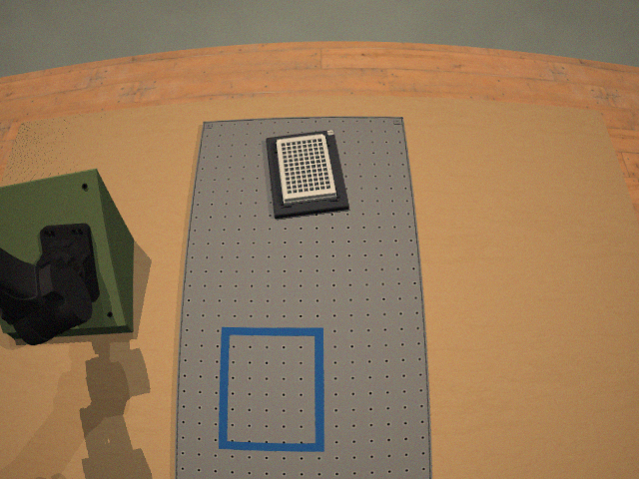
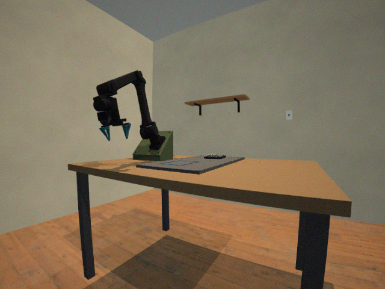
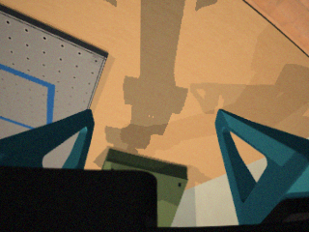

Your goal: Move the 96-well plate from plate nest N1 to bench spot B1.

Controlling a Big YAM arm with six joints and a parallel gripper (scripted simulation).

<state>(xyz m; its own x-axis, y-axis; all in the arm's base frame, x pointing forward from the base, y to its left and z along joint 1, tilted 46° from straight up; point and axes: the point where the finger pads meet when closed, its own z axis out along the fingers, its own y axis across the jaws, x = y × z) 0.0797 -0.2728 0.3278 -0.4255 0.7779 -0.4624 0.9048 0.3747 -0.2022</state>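
My gripper is now 62 cm to the right of the white 96-well plate, 29 cm short of it and 12 cm above it. From my hand the other things lie so: dark plate nest N1: 62 cm to the left, 29 cm ahead, 13 cm below.
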